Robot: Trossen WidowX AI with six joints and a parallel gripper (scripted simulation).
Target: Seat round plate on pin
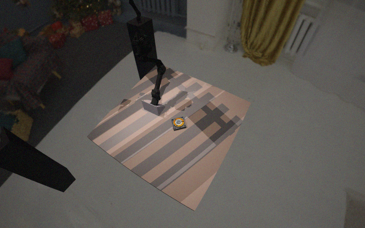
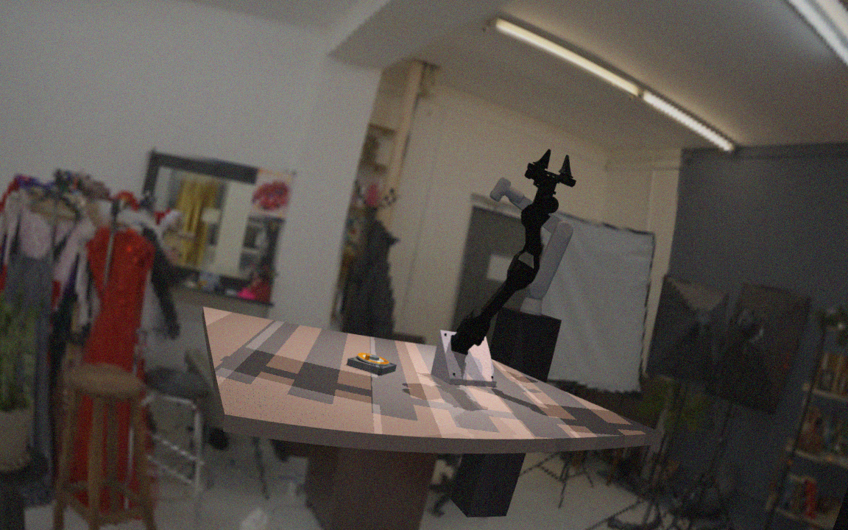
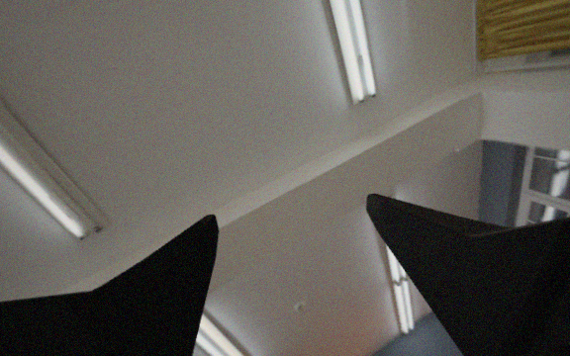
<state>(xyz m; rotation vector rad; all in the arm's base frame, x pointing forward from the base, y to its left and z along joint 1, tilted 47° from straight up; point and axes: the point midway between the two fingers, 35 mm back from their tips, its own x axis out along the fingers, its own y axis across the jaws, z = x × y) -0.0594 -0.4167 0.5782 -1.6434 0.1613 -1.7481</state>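
The square base is 460 mm ahead of my gripper tip, 110 mm to the right of it and 810 mm below it.
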